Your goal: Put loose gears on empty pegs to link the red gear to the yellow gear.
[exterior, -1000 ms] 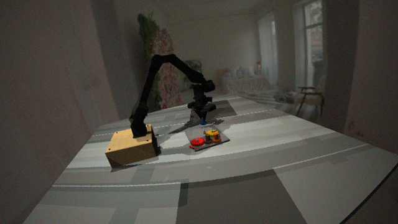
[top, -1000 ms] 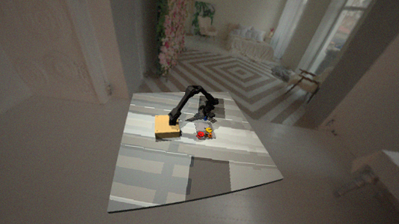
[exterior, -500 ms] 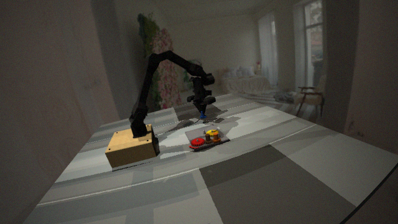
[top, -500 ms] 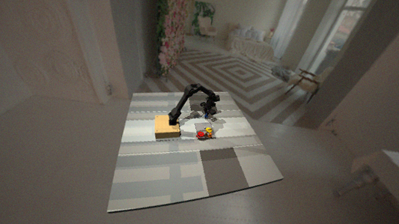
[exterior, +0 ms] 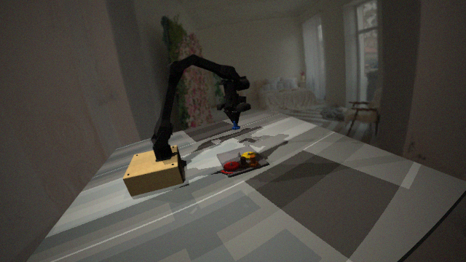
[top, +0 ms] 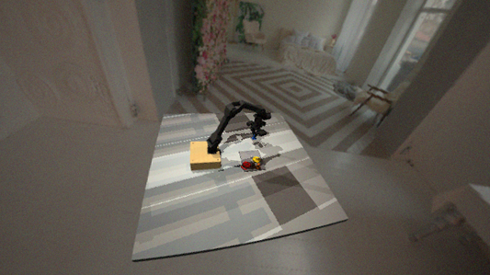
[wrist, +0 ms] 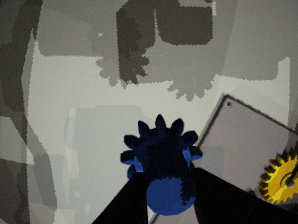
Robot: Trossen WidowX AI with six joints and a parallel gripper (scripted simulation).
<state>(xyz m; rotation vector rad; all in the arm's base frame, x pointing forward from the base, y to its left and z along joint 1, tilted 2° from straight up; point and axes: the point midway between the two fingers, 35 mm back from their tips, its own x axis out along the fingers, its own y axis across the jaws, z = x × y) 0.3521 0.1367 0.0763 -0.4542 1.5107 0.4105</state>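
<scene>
Now: the orange gear 25 cm to the right of my gripper tip and 9 cm below it. From my gripper tip the other things lie so: red gear (22 cm to the right, 10 cm below, 9 cm behind); then blue gear (1 cm below); then yellow gear (17 cm to the right, 10 cm below).
</scene>
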